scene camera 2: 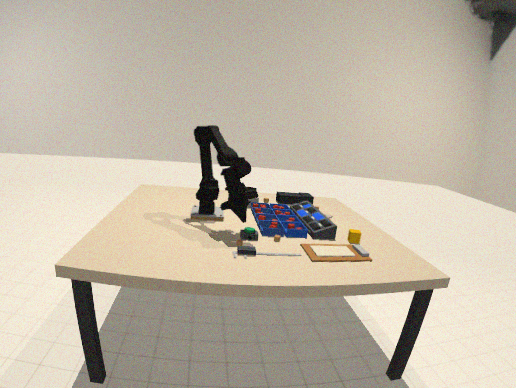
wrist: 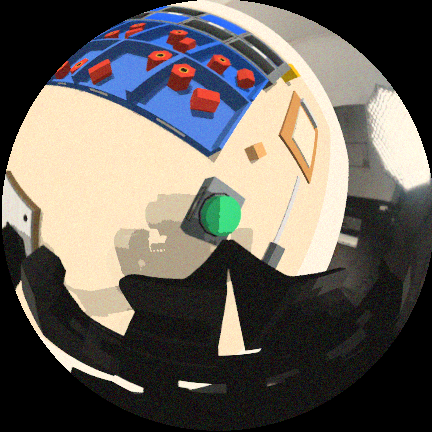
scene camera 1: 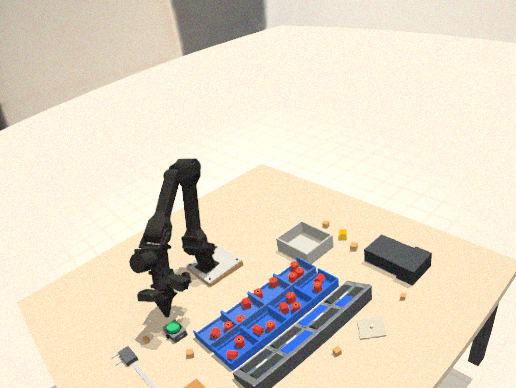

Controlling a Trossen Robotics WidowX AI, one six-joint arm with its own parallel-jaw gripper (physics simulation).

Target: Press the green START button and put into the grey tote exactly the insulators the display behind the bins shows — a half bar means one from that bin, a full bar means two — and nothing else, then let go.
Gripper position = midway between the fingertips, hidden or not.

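Observation:
Scene camera 1 gives me my gripper (scene camera 1: 167, 317), shut and holding nothing, and with it a grey display (scene camera 1: 292, 360). In scene camera 2 I find my gripper (scene camera 2: 244, 222) again. The wrist view has my gripper (wrist: 226, 244) too, and there I see a grey tool (wrist: 274, 251).

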